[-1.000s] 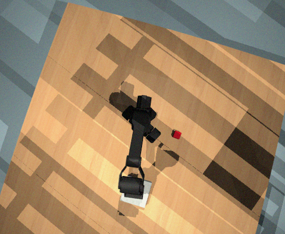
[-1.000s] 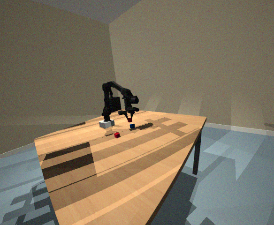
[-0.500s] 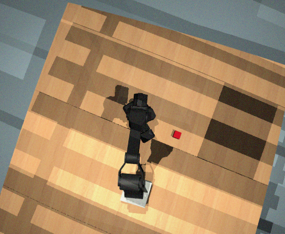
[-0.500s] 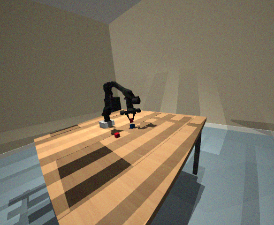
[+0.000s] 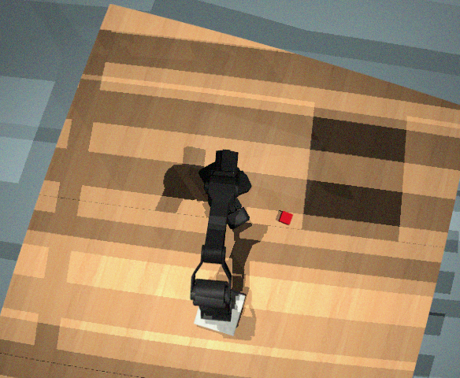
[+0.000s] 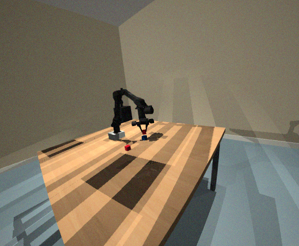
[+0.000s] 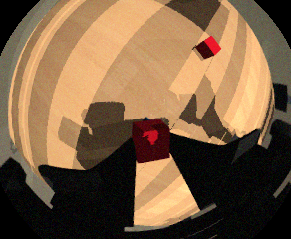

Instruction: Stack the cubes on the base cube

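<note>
Right now my gripper tip is 20 mm past the blue cube, 10 mm to the right of it and 60 mm above it.
</note>
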